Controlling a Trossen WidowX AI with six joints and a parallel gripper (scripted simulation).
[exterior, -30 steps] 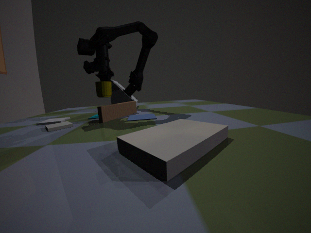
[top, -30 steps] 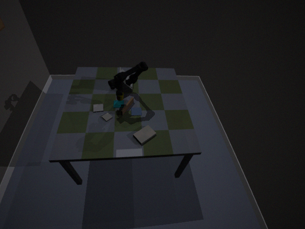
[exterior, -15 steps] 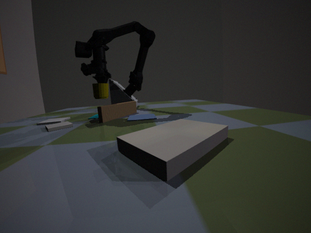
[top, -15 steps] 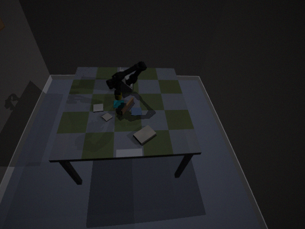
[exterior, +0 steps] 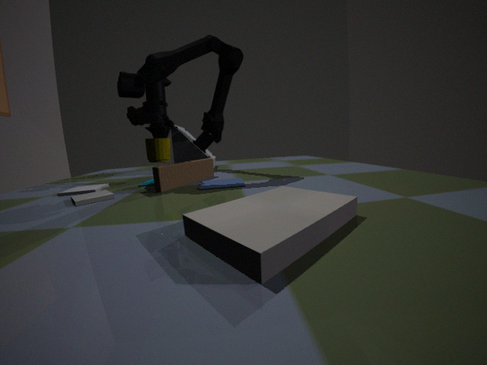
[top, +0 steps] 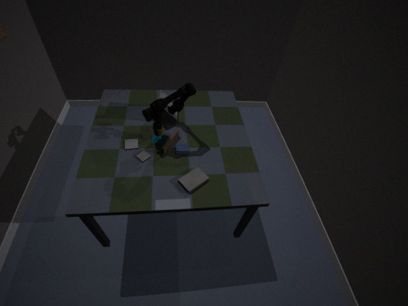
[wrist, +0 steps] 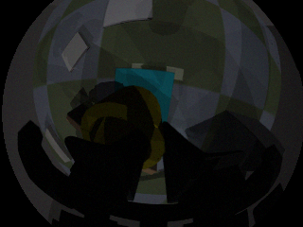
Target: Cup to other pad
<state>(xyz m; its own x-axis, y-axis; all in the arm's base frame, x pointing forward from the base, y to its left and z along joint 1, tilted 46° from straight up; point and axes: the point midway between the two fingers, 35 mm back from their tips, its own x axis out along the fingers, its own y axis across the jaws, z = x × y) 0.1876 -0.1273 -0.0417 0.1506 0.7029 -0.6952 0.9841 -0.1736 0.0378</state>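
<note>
Right now my gripper tip is 100 mm above the teal pad and 30 mm short of it. From my gripper tip the other things lie so: blue pad 170 mm to the left, 160 mm ahead, 100 mm below; wooden block 90 mm ahead, 80 mm to the left, 80 mm below; yellow cup 20 mm ahead.
</note>
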